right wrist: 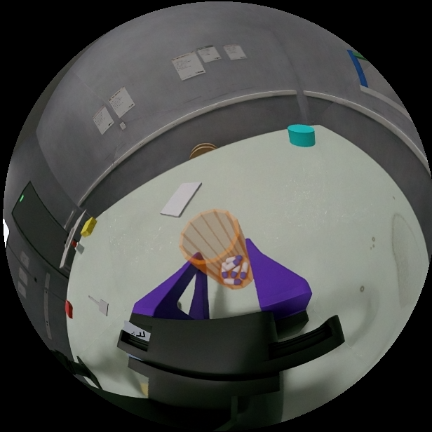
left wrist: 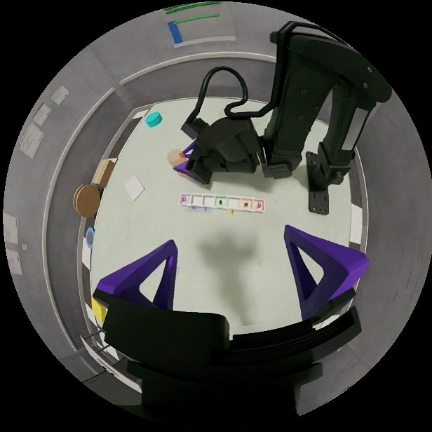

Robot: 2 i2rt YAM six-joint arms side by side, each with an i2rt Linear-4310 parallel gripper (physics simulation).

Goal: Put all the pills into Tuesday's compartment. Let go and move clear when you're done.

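An orange translucent bottle holds several purple-and-white pills near its bottom. My right gripper is shut on the bottle, one purple finger on each side. The weekly pill box lies on the table in the left wrist view, a row of compartments. Purple, green, orange and red lids are closed; three compartments look open, with blue and yellow lids behind. The open one between green and orange appears to be Tuesday's compartment. My left gripper is wide open and empty, above the table.
A teal round object stands near the table's far corner. A white card lies beyond the bottle. The right arm reaches over the table beside the pill box. Brown discs stand by the edge.
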